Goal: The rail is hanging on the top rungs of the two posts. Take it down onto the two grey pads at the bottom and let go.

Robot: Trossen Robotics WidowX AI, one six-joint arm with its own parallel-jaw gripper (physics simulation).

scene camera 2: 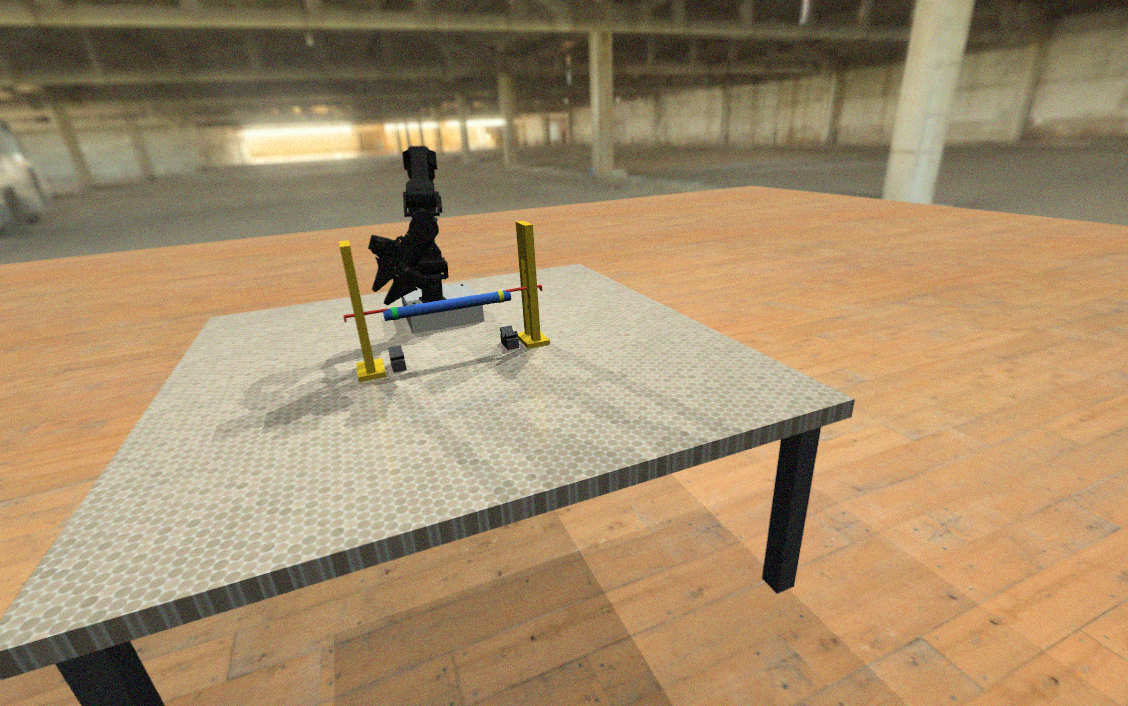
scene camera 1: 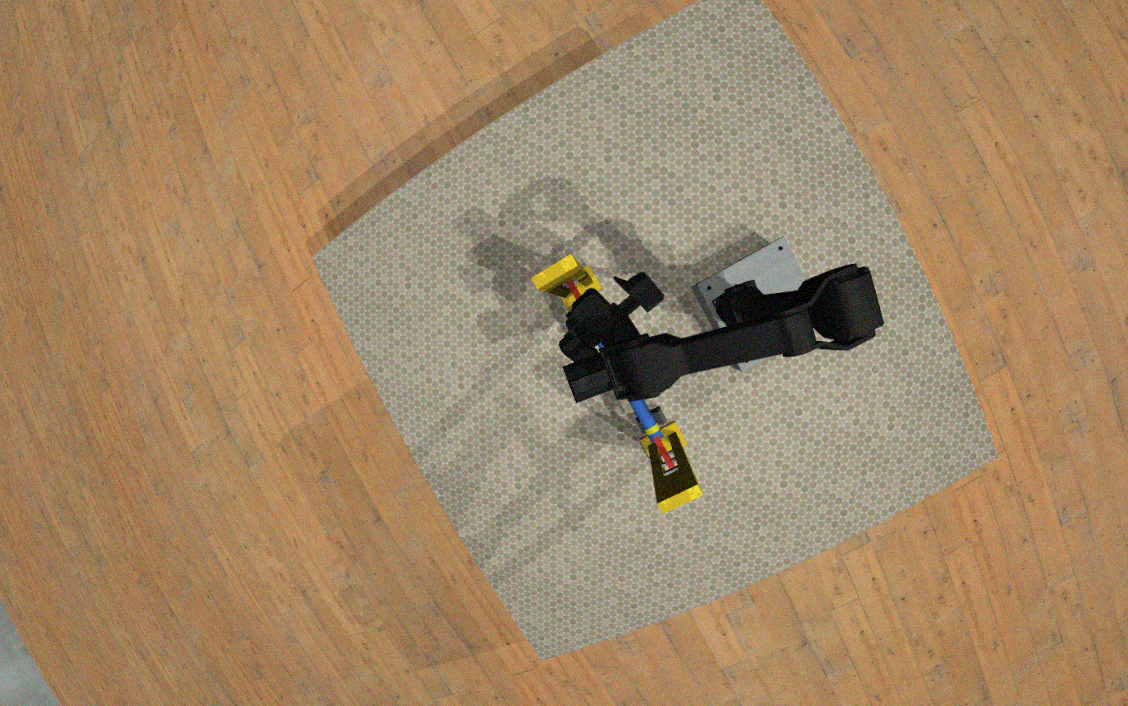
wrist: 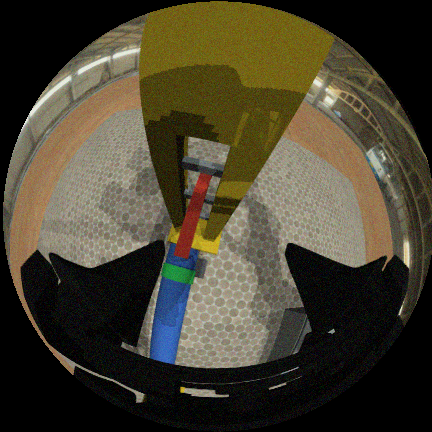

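Pixels of known places: gripper, fingertip midpoint: (scene camera 2: 379,297) (wrist: 227,249); arm's base, origin of the base link: (scene camera 2: 432,299) (scene camera 1: 733,305) (wrist: 311,341).
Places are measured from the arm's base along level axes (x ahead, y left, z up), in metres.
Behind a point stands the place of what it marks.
The blue rail (scene camera 1: 643,413) {x 0.265, y 0.070, z 0.069 m} (scene camera 2: 447,305) {x 0.272, y -0.025, z 0.059 m} (wrist: 165,320) {x 0.254, y -0.098, z 0.070 m} hangs level between the two yellow posts, its red end rods reaching through them. One post (scene camera 1: 554,272) {x 0.244, y -0.216, z 0.226 m} (scene camera 2: 352,291) {x 0.278, y -0.223, z 0.130 m} (wrist: 200,45) stands at the green-banded end, the other post (scene camera 1: 679,499) {x 0.276, y 0.181, z 0.225 m} (scene camera 2: 527,283) {x 0.298, y 0.170, z 0.085 m} at the yellow-banded end. The grey pads, one (scene camera 2: 397,358) {x 0.272, y -0.157, z -0.044 m} (wrist: 201,268) {x 0.225, y -0.153, z -0.032 m} and the other (scene camera 2: 509,337) {x 0.294, y 0.112, z -0.044 m}, stand low beneath the rail. My gripper (scene camera 1: 588,308) {x 0.216, y -0.165, z 0.090 m} (scene camera 2: 381,293) {x 0.216, y -0.165, z 0.090 m} (wrist: 227,249) {x 0.216, y -0.165, z 0.090 m} is open and empty near the green-banded end. In the wrist view the rail runs between the fingers, closer to the left one. The arm hides the rail's middle from above.
The post at the green-banded end rises close in front of the gripper in the wrist view. The arm's grey base (scene camera 1: 756,270) {x -0.079, y -0.033, z 0.001 m} (scene camera 2: 449,318) {x 0.048, y 0.028, z -0.049 m} (wrist: 286,332) {x 0.043, y -0.024, z -0.043 m} is beside the rail on the tiled table (scene camera 1: 831,399) {x -0.098, y 0.313, z -0.074 m} (scene camera 2: 465,441) {x 0.651, y -0.116, z -0.075 m}.
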